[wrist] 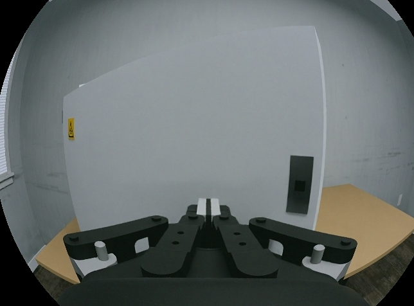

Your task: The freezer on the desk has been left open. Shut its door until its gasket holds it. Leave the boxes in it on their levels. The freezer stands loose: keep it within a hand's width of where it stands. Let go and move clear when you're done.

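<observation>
The freezer's pale grey door (192, 120) fills the middle of the wrist view, its outer face towards me. A yellow warning label (71, 129) is near its left edge and a dark panel (300, 185) is near its right edge. A pale strip runs down the door's right side. A small white bit of the freezer's body (82, 85) shows above the door at the upper left. My gripper (208, 210) is shut and empty, its fingertips in front of the lower part of the door; whether they touch it I cannot tell. The handle, the boxes and any gap at the gasket are hidden.
The wooden desk (362, 220) shows to the right of the door and at the lower left. Grey walls (367, 100) stand behind and to the sides. A window with blinds (6, 115) is at the far left. Dark floor (385, 277) shows below the desk's right edge.
</observation>
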